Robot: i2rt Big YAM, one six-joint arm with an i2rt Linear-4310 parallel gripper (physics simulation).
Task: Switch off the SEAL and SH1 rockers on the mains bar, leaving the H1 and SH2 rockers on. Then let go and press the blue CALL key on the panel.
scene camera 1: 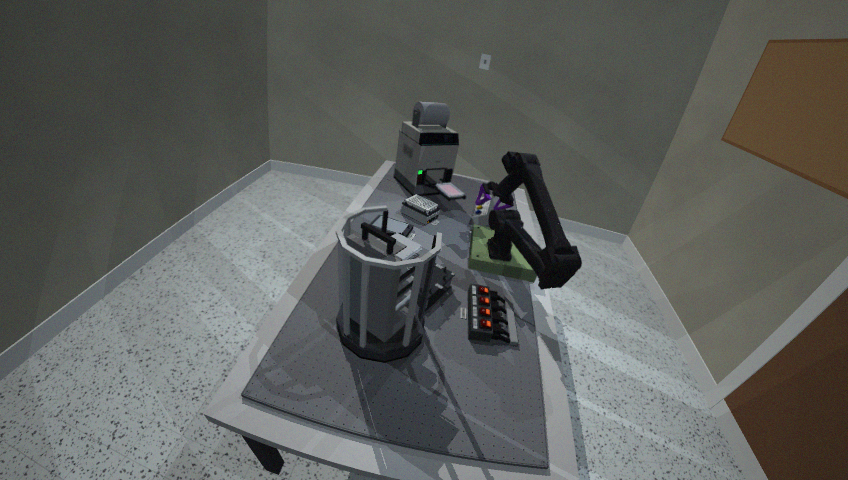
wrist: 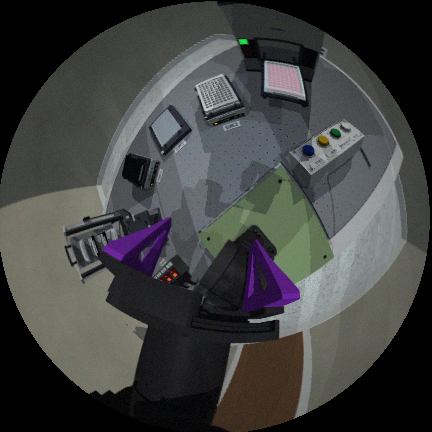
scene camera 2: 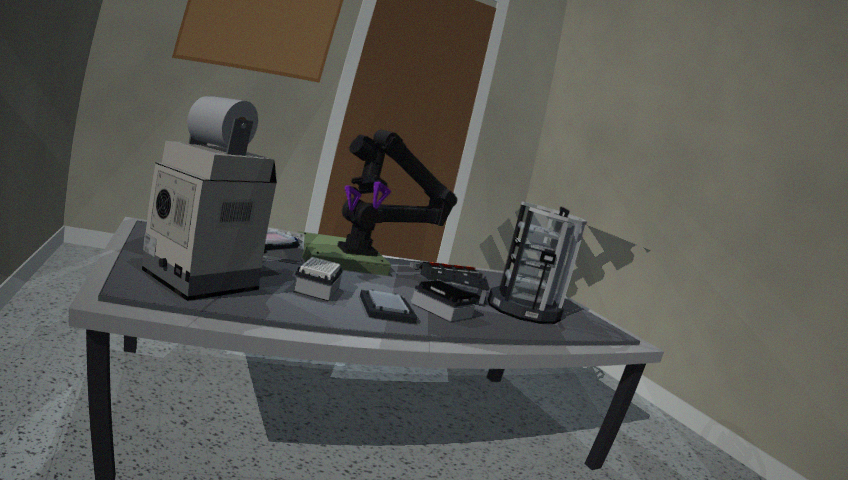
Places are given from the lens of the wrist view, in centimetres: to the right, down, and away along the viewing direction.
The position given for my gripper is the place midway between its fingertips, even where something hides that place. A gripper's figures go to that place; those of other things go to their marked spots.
my gripper (wrist: 211,232): 0, 2, 14
plate with pink grid (wrist: 280,78): 14, -28, 11
